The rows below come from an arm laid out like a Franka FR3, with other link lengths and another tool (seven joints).
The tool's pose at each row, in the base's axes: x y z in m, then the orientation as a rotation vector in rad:
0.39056, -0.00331, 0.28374, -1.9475, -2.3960, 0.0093
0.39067, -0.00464, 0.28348, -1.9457, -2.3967, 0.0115
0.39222, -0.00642, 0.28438, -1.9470, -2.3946, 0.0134
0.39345, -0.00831, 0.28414, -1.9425, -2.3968, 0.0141
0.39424, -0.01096, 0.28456, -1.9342, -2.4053, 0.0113
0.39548, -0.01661, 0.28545, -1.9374, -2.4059, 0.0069
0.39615, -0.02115, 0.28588, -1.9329, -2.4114, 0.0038
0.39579, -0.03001, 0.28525, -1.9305, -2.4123, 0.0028
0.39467, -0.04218, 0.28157, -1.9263, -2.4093, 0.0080
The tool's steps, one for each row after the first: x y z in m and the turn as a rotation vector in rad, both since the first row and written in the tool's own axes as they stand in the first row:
-0.00133, -0.00015, 0.00022, 0.0015, -0.0005, -0.0012
-0.00336, 0.00096, -0.00081, 0.0029, -0.0006, 0.0004
-0.00546, 0.00179, -0.00068, 0.0041, -0.0001, -0.0028
-0.00820, 0.00200, -0.00121, 0.0019, -0.0001, -0.0104
-0.01395, 0.00202, -0.00232, -0.0019, -0.0002, -0.0091
-0.01851, 0.00173, -0.00292, -0.0043, -0.0002, -0.0137
-0.02713, -0.00041, -0.00253, -0.0042, 0.0008, -0.0153
-0.03895, -0.00386, 0.00084, 0.0015, 0.0025, -0.0161

